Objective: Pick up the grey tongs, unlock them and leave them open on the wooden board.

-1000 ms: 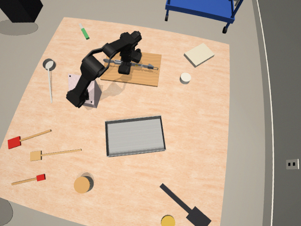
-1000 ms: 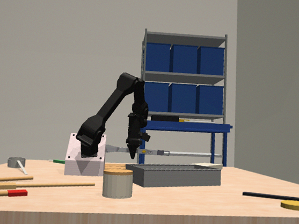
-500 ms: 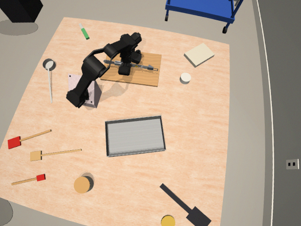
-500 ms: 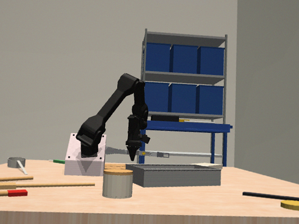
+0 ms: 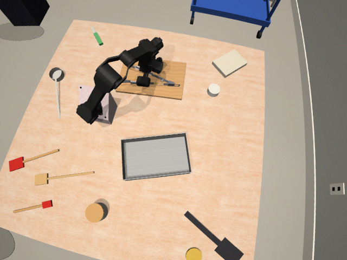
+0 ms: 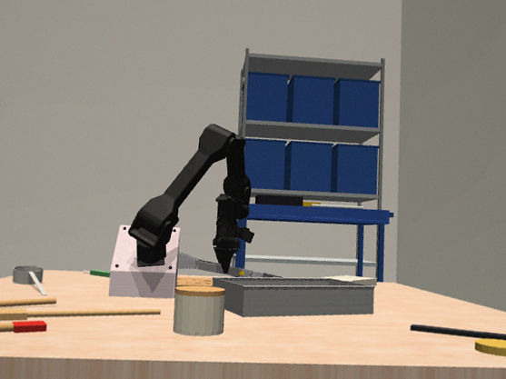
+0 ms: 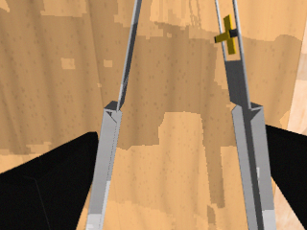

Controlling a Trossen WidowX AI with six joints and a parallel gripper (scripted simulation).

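Right now the yellow lock piece is 50 mm ahead of my gripper tip and 20 mm to the right of it. Round my gripper tip: white cylinder 360 mm ahead, 30 mm below, 10 mm to the right; grey roasting tin 410 mm to the right, 90 mm ahead, 20 mm below; wooden board 40 mm to the left, 40 mm below, 10 mm ahead.
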